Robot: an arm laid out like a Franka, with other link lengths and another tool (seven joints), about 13 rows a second.
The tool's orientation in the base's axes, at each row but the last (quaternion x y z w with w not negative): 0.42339 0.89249 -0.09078 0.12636; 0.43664 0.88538 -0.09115 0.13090; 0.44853 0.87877 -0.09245 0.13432; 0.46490 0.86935 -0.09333 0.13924; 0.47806 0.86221 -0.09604 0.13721; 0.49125 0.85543 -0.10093 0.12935
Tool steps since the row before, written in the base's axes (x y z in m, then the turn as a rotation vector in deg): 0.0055 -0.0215 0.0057 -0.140 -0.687 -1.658; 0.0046 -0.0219 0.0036 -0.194 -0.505 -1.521; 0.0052 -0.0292 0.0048 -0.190 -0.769 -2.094; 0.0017 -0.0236 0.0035 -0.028 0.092 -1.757; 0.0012 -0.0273 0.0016 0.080 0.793 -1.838; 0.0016 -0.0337 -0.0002 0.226 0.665 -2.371
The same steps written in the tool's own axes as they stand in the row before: -0.0208 -0.0095 0.0012 0.083 -0.447 1.742; -0.0202 -0.0097 0.0033 0.209 -0.387 1.553; -0.0267 -0.0129 0.0045 0.188 -0.513 2.171; -0.0205 -0.0117 0.0038 0.665 0.085 1.627; -0.0229 -0.0134 0.0068 1.196 0.547 1.511; -0.0282 -0.0154 0.0105 1.192 0.634 2.072
